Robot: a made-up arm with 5 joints.
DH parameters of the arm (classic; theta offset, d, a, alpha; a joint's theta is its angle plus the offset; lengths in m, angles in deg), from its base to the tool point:
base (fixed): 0 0 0.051 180
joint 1: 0 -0.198 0.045 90
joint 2: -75.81 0 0.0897 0
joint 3: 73.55 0 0.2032 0
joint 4: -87.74 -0.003 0 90
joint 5: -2.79 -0.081 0 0
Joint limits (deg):
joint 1: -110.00..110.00
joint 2: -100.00..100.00
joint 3: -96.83..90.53
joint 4: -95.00..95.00
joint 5: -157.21..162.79
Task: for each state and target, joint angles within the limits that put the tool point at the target. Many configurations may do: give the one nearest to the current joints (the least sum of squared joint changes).
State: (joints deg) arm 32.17 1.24 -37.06 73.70 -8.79
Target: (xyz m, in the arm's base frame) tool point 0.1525 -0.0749 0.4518
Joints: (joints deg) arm 35.06 -38.78 -37.05 95.00 -8.79
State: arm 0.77 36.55 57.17 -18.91 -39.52
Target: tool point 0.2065 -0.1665 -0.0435
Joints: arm 46.20 60.64 16.25 -18.42 -39.52
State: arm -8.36 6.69 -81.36 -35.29 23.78
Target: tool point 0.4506 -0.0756 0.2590
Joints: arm 10.29 52.58 -49.69 -23.00 23.78
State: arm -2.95 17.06 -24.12 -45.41 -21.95
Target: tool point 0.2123 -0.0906 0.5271
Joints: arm 28.39 -4.16 -45.42 -41.26 -21.95
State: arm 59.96 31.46 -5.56 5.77 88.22
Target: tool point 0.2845 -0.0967 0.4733
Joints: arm 21.82 -18.58 -21.77 3.75 88.22
